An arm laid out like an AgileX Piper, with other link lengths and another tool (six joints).
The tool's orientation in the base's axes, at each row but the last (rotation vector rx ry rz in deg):
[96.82, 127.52, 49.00]
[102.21, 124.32, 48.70]
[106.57, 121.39, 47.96]
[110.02, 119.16, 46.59]
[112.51, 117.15, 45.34]
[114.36, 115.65, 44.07]
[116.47, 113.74, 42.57]
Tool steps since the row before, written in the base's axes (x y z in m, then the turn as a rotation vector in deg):
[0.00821, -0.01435, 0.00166, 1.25, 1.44, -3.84]
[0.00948, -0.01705, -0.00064, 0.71, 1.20, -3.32]
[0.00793, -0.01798, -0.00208, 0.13, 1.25, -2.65]
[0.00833, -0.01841, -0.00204, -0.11, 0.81, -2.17]
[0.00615, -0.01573, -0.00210, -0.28, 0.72, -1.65]
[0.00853, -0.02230, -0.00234, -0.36, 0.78, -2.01]
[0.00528, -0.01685, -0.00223, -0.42, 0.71, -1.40]
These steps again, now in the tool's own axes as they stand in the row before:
[-0.01571, 0.00512, -0.00175, 0.30, -0.92, 4.18]
[-0.01865, 0.00576, 0.00017, 0.31, -1.11, 3.41]
[-0.01917, 0.00474, 0.00064, 0.61, -1.24, 2.59]
[-0.01938, 0.00597, 0.00104, 0.32, -1.20, 1.96]
[-0.01634, 0.00465, 0.00103, 0.37, -1.09, 1.42]
[-0.02281, 0.00733, 0.00123, 0.35, -1.34, 1.69]
[-0.01710, 0.00481, 0.00113, 0.41, -1.09, 1.13]

